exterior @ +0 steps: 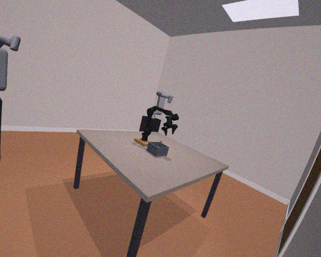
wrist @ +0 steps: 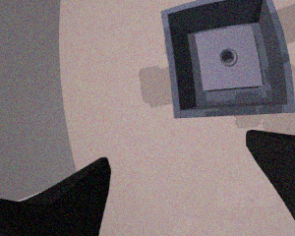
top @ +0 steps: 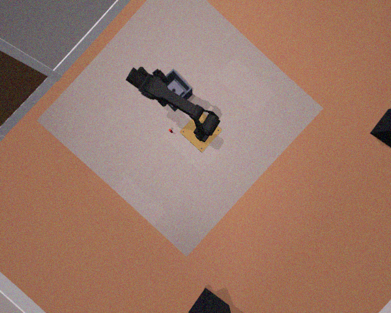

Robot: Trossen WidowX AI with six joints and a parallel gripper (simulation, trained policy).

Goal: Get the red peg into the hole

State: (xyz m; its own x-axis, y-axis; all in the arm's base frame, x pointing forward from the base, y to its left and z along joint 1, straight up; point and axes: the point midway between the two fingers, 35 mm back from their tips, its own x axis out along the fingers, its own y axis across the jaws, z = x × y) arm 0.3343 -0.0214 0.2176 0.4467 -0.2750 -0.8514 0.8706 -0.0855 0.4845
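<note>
My gripper tip is 18 cm above the red peg, 17 cm past it and 13 cm to the right of it. The rest, counted from my gripper tip: box (19 cm below, 8 cm to the right, 4 cm behind).
</note>
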